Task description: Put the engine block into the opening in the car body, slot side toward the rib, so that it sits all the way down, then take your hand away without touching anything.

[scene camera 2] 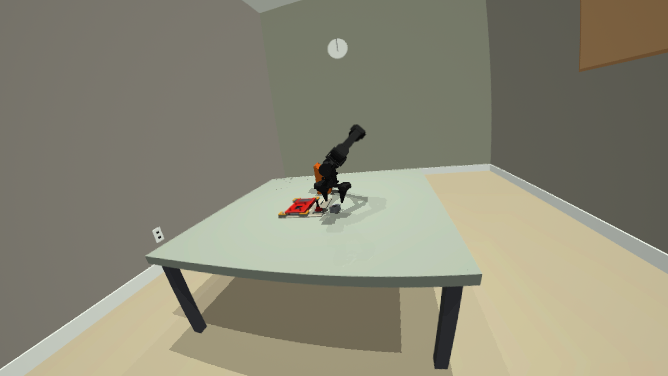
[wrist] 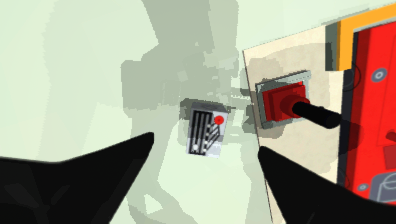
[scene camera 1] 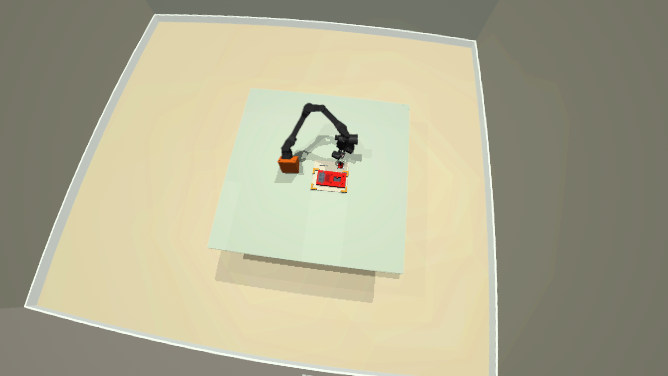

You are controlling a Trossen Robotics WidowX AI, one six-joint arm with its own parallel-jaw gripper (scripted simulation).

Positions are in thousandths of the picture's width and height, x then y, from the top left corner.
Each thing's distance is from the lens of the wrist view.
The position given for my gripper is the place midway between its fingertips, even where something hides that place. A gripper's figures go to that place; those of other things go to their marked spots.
my gripper (wrist: 521, 641): 0.11 m
engine block (wrist: 524, 547): 0.12 m
